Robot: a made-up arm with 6 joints.
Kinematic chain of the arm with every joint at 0, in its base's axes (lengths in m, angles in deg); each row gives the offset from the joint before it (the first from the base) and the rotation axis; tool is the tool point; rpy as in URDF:
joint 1: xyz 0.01 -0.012 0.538 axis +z
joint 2: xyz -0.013 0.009 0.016 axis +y
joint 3: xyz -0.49 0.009 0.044 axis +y
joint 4: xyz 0.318 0.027 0.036 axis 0.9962 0 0.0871
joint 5: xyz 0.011 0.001 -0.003 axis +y
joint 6: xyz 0.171 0.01 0.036 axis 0.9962 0 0.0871
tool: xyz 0.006 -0.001 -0.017 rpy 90 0 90
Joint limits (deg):
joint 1: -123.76..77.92
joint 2: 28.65..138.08
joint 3: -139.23..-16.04
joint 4: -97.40..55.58
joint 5: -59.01..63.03
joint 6: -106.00..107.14
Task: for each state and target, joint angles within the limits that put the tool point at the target. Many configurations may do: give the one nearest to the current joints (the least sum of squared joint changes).
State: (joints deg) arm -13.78 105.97 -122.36 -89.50 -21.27 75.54
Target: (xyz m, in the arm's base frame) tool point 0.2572 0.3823 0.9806
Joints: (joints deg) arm 35.42 85.66 -76.99 -97.40 -47.19 78.32
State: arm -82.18 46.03 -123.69 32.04 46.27 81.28
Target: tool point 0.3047 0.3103 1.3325
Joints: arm -112.32 34.77 -131.28 40.13 50.35 81.21
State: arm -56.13 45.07 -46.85 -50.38 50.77 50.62
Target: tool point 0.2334 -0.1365 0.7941
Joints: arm -28.68 65.56 -43.47 -39.34 37.15 52.71
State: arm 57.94 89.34 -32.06 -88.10 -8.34 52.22
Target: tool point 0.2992 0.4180 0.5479
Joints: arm 48.59 115.93 -55.16 -87.29 -5.18 51.55
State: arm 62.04 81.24 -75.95 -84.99 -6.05 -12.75
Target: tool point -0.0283 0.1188 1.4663
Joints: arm 68.31 69.67 -124.03 -81.16 -12.41 -14.41
